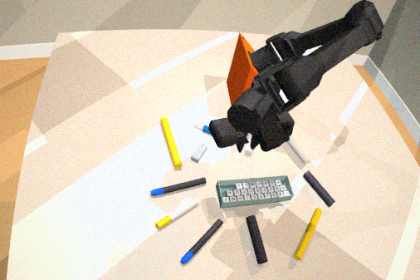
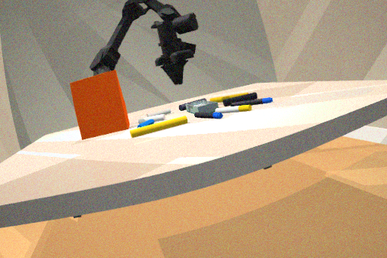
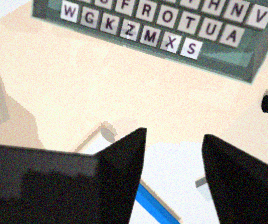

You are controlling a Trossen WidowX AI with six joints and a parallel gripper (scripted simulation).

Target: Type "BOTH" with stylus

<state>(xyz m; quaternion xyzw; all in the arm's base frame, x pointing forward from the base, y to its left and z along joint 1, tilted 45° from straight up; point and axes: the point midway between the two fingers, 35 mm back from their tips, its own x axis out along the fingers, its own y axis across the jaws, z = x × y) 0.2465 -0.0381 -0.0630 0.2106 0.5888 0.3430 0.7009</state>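
Right now the blue stylus is 15 cm behind my gripper tip, 5 cm to the right of it and 10 cm below it. Also, from my gripper tip: yellow cylinder 10 cm behind, 16 cm to the right, 9 cm below; then grey block 7 cm behind, 9 cm to the right, 10 cm below.
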